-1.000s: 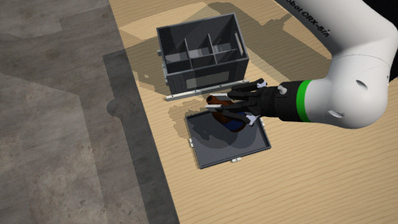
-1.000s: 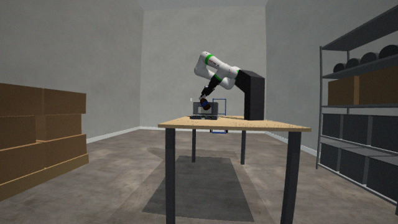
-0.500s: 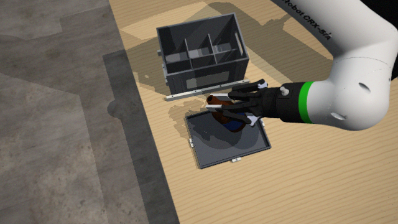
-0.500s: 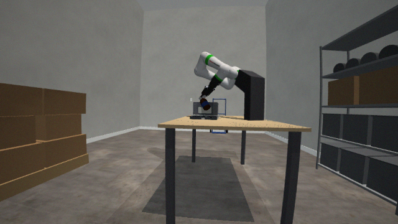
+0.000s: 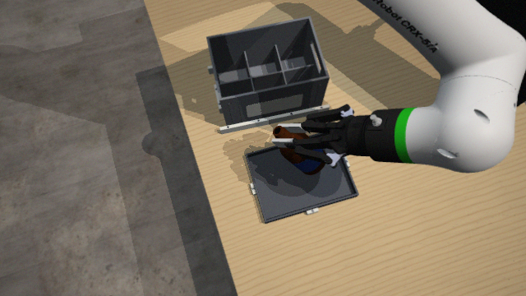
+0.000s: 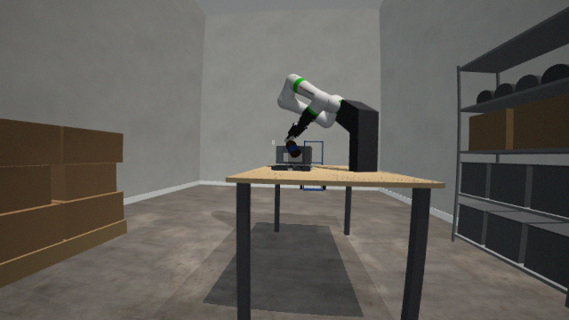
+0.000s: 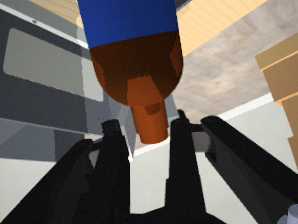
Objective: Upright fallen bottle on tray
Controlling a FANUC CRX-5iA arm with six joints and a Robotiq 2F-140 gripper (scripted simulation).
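Right now my hand is 1 cm past the bottle, 2 cm to the right of it and 5 cm above it. Also, from my hand: dark grey crate (9 cm behind, 21 cm to the right, 13 cm below); tray (1 cm behind, 5 cm to the left, 20 cm below).
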